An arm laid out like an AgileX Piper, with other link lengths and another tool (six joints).
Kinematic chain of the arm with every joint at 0, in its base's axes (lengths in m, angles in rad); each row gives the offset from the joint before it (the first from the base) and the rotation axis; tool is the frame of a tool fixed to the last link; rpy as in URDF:
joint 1: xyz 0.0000 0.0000 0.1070 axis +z
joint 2: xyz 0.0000 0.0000 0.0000 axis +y
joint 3: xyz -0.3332 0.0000 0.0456 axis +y
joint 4: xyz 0.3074 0.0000 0.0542 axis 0.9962 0 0.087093
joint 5: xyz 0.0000 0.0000 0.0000 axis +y
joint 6: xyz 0.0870 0.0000 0.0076 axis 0.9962 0 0.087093
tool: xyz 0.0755 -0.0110 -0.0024 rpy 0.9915 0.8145 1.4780
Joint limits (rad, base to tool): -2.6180..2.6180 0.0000..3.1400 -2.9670..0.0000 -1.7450..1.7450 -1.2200..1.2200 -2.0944..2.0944
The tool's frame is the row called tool.
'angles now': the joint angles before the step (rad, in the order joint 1, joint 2, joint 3, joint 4, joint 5, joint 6). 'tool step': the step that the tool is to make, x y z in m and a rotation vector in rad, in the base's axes. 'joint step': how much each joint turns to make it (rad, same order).
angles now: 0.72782, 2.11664, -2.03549, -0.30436, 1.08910, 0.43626
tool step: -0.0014, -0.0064, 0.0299, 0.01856, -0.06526, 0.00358
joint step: -0.00004, -0.04581, -0.00158, -0.02944, -0.01440, 0.00002
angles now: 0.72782, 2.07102, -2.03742, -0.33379, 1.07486, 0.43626
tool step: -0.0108, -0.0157, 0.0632, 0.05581, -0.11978, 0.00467
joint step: -0.00005, -0.10320, 0.00020, -0.03728, -0.02512, 0.00000
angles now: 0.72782, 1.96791, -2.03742, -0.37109, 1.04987, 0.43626
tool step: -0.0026, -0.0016, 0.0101, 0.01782, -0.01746, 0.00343
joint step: 0.00003, -0.01689, 0.00010, 0.00219, -0.00866, 0.00008
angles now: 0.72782, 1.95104, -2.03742, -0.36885, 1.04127, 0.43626
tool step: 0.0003, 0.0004, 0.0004, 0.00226, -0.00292, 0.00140
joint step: 0.00000, -0.00009, 0.00001, 0.00001, -0.00387, -0.00004
